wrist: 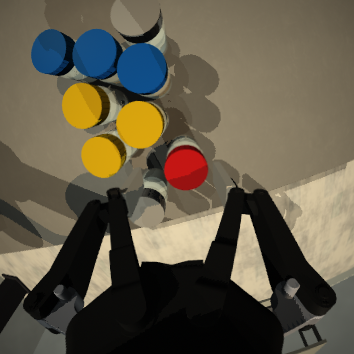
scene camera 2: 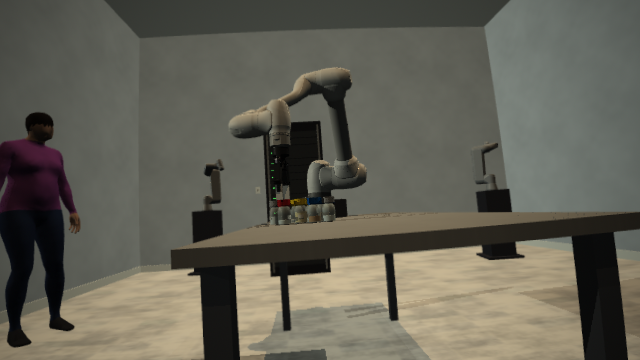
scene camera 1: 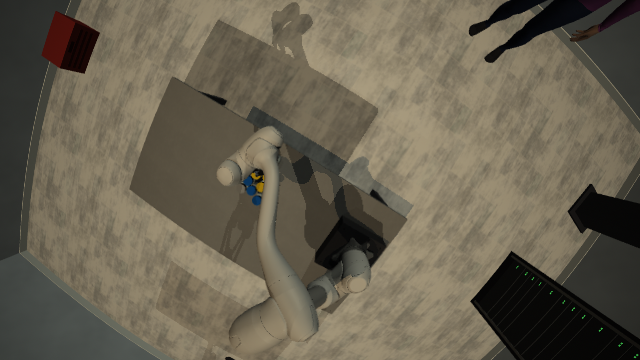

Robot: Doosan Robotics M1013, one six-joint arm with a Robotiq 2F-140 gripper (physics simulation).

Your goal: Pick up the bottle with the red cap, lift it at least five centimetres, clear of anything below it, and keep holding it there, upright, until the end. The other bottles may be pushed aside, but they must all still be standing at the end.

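Pixels of known places: gripper, fingertip midpoint: (wrist: 177, 174) (scene camera 2: 283, 200); arm's base, origin of the base link: (scene camera 1: 352, 256).
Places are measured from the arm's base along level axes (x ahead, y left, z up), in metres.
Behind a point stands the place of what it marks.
The red-capped bottle (scene camera 2: 284, 215) {x 0.787, y -0.065, z -0.069 m} (wrist: 186, 168) {x 0.761, y -0.069, z -0.002 m} stands upright on the table, at the near edge of the bottle group in the wrist view. It does not show in scene camera 1. My gripper (scene camera 2: 283, 191) {x 0.748, y -0.075, z -0.004 m} (wrist: 177, 174) {x 0.748, y -0.075, z -0.004 m} is open and empty, pointing down, with its fingertips close above the red cap's level. In the wrist view the red cap lies between the two fingers' lines, nearer the right one. A grey-capped bottle (wrist: 149, 210) {x 0.701, y -0.122, z -0.002 m} stands beside it, close to the left finger. Three yellow caps (wrist: 140, 124) {x 0.718, y -0.008, z -0.002 m} and three blue caps (wrist: 142, 69) {x 0.733, y 0.050, z -0.002 m} are beyond, on standing bottles.
Another grey-capped bottle (scene camera 2: 328, 210) {x 0.763, y 0.117, z -0.061 m} (wrist: 136, 16) {x 0.737, y 0.109, z -0.002 m} stands at the far end of the group. The bottles are close together on the brown table (scene camera 1: 185, 150) {x 1.189, y 0.224, z -0.108 m} (scene camera 2: 400, 240) {x 1.505, y 0.298, z -0.119 m}. In the wrist view the table's edge runs just behind the red-capped bottle, under the fingers.
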